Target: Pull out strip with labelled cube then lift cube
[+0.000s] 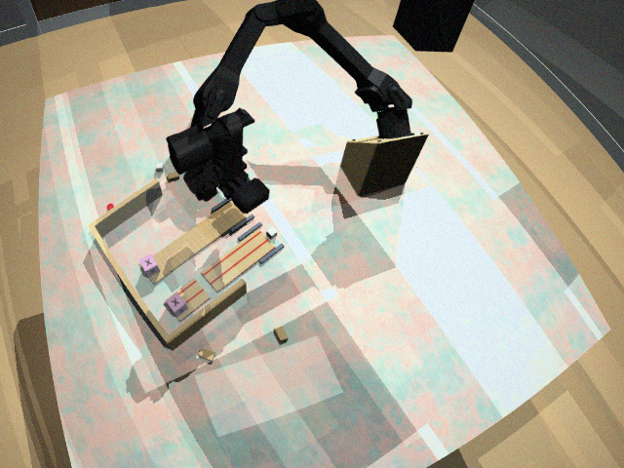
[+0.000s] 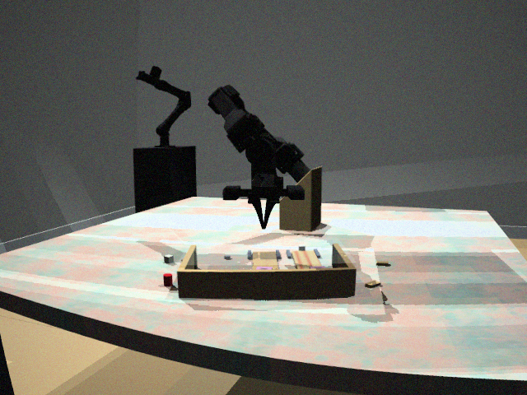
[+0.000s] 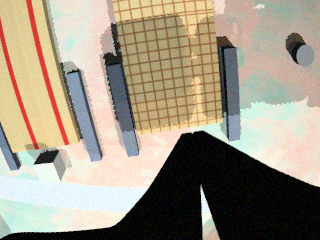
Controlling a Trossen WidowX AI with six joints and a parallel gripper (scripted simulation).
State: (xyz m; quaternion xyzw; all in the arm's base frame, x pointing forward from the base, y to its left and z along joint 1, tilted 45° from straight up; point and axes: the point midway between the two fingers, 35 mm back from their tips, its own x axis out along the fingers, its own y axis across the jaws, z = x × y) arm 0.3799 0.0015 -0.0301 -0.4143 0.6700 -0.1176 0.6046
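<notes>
The checkered strip lies 9 cm ahead of my gripper tip, 6 cm below it and 4 cm to the left of it. Round my gripper tip: long strip 11 cm to the left, 6 cm below, 1 cm ahead; grey disc 7 cm to the right, 6 cm below, 5 cm ahead.
</notes>
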